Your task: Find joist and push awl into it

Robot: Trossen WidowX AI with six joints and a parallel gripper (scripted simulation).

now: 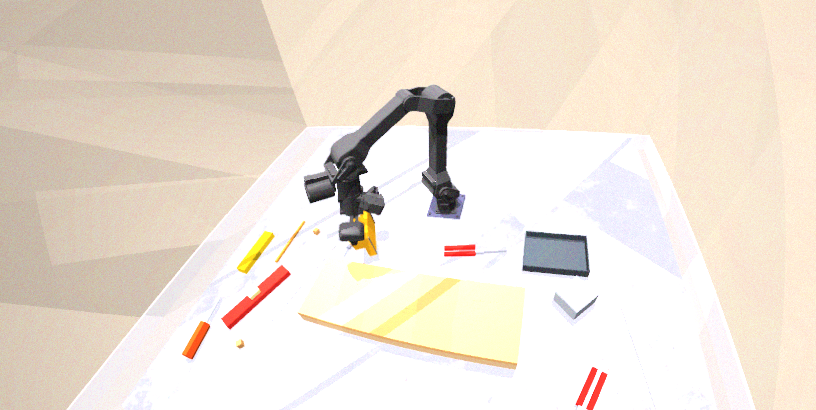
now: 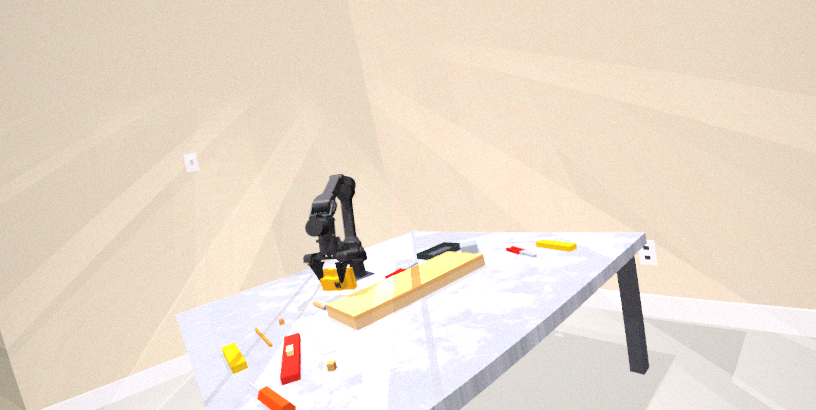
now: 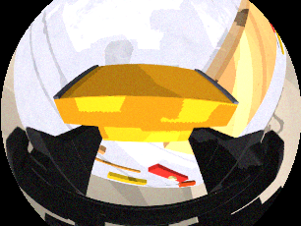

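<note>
Right now the stud finder is 10 mm to the left of my gripper tip and 10 mm ahead of it. From my gripper tip the other things lie so: square light 30 mm ahead; thin orange stick 250 mm to the right, 70 mm below, 10 mm behind; awl 70 mm below, 40 mm to the right, 20 mm behind.
</note>
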